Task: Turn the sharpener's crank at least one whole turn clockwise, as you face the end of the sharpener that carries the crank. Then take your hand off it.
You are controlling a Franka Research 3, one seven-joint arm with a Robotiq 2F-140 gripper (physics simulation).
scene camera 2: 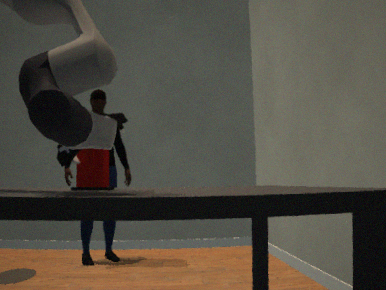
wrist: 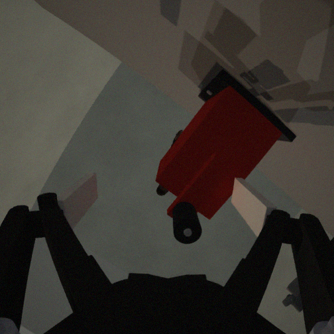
Labels:
same spot on red sharpener: (wrist: 232, 124) = (scene camera 2: 93, 177)

